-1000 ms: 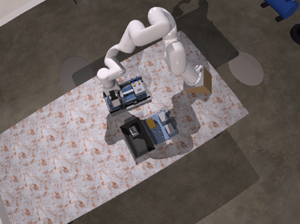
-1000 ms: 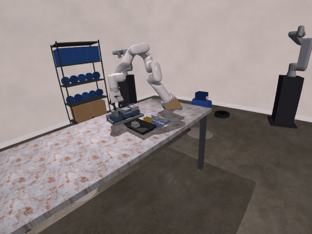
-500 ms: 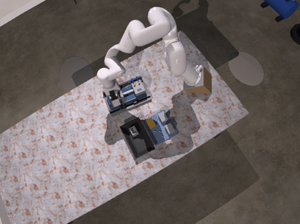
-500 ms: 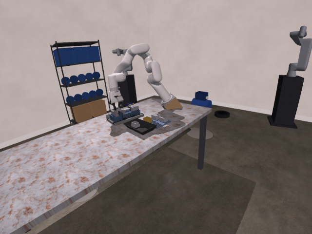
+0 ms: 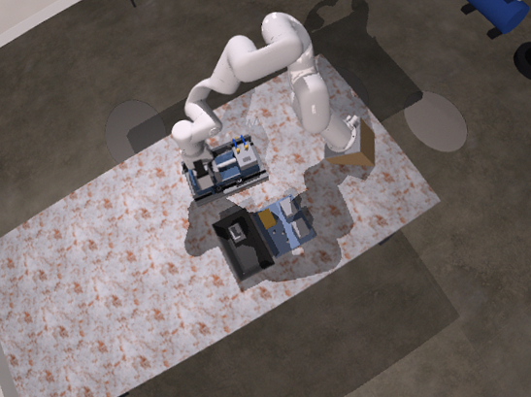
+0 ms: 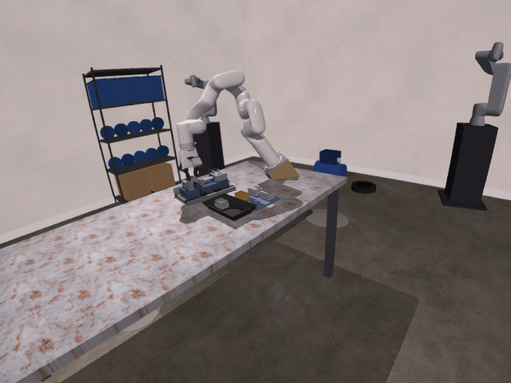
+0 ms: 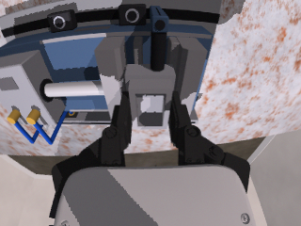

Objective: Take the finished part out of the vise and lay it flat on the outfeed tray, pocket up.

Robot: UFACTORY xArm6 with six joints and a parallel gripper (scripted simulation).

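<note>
My hand is 8 cm past the vise rod, 4 cm above it and 3 cm to the right of it. The rest, counted from my hand: blue fixture plate: 34 cm to the left, 12 cm below, 6 cm behind; yellow block: 29 cm to the left, 10 cm below, 3 cm behind.
</note>
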